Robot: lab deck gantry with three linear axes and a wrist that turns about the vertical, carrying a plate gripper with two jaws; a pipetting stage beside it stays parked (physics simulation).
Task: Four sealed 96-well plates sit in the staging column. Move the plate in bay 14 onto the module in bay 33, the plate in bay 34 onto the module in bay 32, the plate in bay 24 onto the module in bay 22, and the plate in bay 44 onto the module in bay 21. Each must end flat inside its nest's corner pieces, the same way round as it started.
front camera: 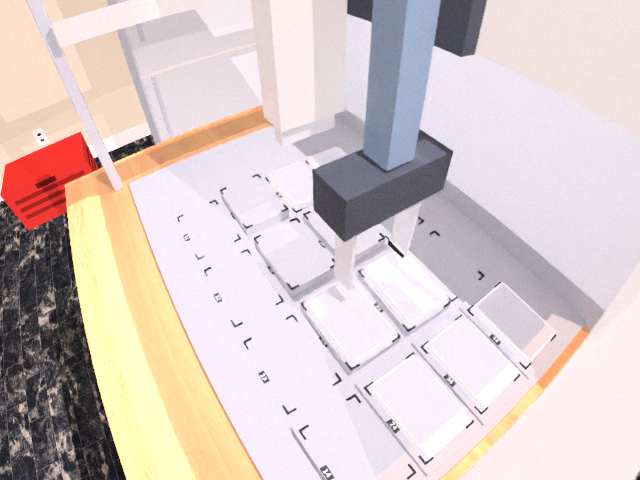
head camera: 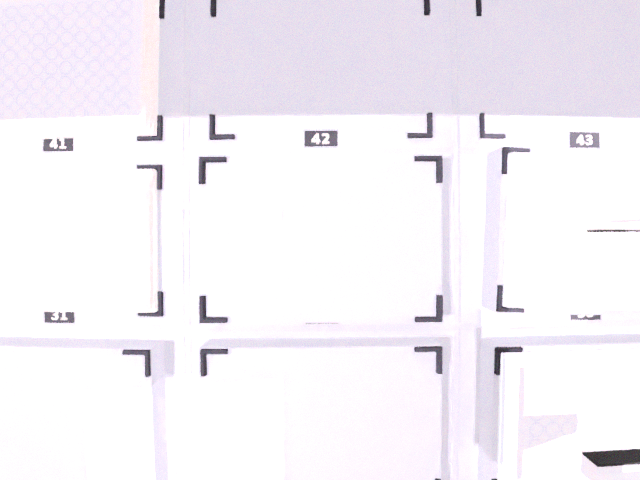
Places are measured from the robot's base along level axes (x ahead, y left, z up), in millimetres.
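Pixels of known places: gripper, fingertip midpoint: [front camera: 371, 265] [head camera: 625, 342]; robot's base at its link origin: [front camera: 178, 218].
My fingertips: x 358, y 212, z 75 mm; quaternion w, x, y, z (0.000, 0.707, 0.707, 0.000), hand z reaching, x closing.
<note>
For each thing: its top centre in the pictures, then the offset to it from my fingertips. "spot": a spot on its surface instead.
- bay 24 at a spot on its surface: [front camera: 416, 400] spot: dx +191, dy -65, dz -46 mm
- bay 34 at a spot on its surface: [front camera: 467, 351] spot: dx +184, dy +45, dz -46 mm
- bay 44 at a spot on its surface: [front camera: 511, 322] spot: dx +197, dy +141, dz -46 mm
- bay 32 module at its top centre: [head camera: 320, 239] [front camera: 343, 225] dx -130, dy +45, dz -53 mm
- bay 22 module at its top centre: [head camera: 321, 431] [front camera: 293, 250] dx -130, dy -62, dz -53 mm
- bay 21 module at its top centre: [head camera: 37, 427] [front camera: 252, 198] dx -294, dy -63, dz -53 mm
- white-topped unit at its top centre: [head camera: 622, 434] [front camera: 350, 316] dx +34, dy -63, dz -42 mm
- cream plate at its top centre: [head camera: 42, 241] [front camera: 297, 181] dx -294, dy +45, dz -61 mm
- well-patterned plate at its top centre: [head camera: 44, 61] [front camera: 338, 164] dx -294, dy +152, dz -61 mm
My gripper [front camera: 374, 269] [head camera: 615, 344] is open and empty, high above the deck near bays 33, 32 and 23. In the front view, sealed plates sit flat in bay 24 [front camera: 416, 400], bay 34 [front camera: 467, 351] and bay 44 [front camera: 511, 322]. A plate [front camera: 408, 286] [head camera: 553, 206] lies on the bay 33 module, inside its corner pieces. No plate can be made out on the bay 32 module [front camera: 368, 242] [head camera: 320, 237], the bay 22 module [front camera: 292, 253] [head camera: 320, 413] or the bay 21 module [front camera: 250, 206] [head camera: 67, 413]. Part of bay 32 is behind the gripper. Bay 14 shows partly, without a plate.
A white-topped unit [front camera: 343, 322] in bay 23 shows round well marks in the head view. A cream plate [front camera: 292, 180] is in bay 31, and a well-patterned plate [head camera: 67, 56] in bay 41. The parked pipetting stage [front camera: 305, 67] stands behind. Glare washes out the head view.
</note>
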